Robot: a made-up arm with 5 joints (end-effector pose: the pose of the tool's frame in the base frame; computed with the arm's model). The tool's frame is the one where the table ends. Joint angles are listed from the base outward.
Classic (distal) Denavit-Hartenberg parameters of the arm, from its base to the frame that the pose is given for. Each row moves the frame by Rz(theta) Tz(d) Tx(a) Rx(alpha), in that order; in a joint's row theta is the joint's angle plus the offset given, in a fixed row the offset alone. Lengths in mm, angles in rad.
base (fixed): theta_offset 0  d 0  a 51.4  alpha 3.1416
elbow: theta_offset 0  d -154.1  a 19.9  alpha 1.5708
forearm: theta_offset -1.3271  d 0  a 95.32  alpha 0
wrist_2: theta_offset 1.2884  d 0  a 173.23  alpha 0
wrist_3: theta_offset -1.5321  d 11.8  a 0  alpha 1.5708
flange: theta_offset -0.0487  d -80.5  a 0  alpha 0
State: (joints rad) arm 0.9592 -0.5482 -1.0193 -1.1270 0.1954
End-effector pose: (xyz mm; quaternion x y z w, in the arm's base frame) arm 10.9 78.3 453.0 0.4445 0.7202 -0.2105 0.4894
Working (the frame after each row of the table, in the pose's form):
after base (fixed): 51.4 0.0 0.0 -1.0000 0.0000 0.0000 0.0000
after elbow: 62.8 -16.3 154.1 -0.6273 0.3263 -0.3263 0.6273
after forearm: 46.4 7.1 245.0 -0.6342 -0.3127 -0.6988 0.1082
after wrist_2: 42.9 12.1 418.2 -0.6704 -0.2248 -0.6780 0.2009
after wrist_3: 52.6 18.9 418.2 0.3905 0.7508 -0.2458 0.4726

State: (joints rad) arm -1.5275 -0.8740 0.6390 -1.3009 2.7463
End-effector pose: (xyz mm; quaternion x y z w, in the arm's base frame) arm 45.4 133.7 358.4 0.5522 0.8336 -0.0149 0.0090
Working (the frame after each row of the table, in the pose's form):
after base (fixed): 51.4 0.0 0.0 -1.0000 0.0000 0.0000 0.0000
after elbow: 52.3 19.9 154.1 -0.5107 -0.4891 0.4891 0.5107
after forearm: 49.8 -36.2 231.1 0.2046 -0.6769 -0.2337 0.6674
after wrist_2: 57.0 130.4 277.9 -0.4392 -0.5542 0.4148 0.5727
after wrist_3: 45.3 130.9 277.9 0.6915 -0.7221 0.0121 0.0126

